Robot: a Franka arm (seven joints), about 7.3 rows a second.
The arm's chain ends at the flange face. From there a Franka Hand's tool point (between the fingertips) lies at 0.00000 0.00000 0.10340 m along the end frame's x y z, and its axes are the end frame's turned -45 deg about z.
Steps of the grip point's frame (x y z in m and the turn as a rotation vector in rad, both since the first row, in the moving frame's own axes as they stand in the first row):
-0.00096, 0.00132, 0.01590, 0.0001, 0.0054, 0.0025
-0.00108, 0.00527, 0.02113, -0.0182, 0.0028, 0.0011
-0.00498, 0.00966, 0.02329, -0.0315, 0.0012, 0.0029
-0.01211, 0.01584, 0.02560, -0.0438, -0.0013, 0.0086
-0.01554, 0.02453, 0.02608, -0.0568, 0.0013, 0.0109
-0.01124, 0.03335, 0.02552, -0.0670, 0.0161, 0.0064
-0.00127, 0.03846, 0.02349, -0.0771, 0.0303, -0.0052
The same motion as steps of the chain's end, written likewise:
-0.00013, 0.00201, 0.01590, 0.0039, 0.0037, 0.0025
0.00143, 0.00336, 0.02115, -0.0109, 0.0148, 0.0011
0.00092, 0.00813, 0.02334, -0.0214, 0.0231, 0.0029
-0.00045, 0.01645, 0.02570, -0.0319, 0.0301, 0.0086
0.00213, 0.02426, 0.02625, -0.0392, 0.0411, 0.0109
0.00958, 0.02779, 0.02577, -0.0360, 0.0588, 0.0064
0.01844, 0.02470, 0.02384, -0.0331, 0.0759, -0.0052

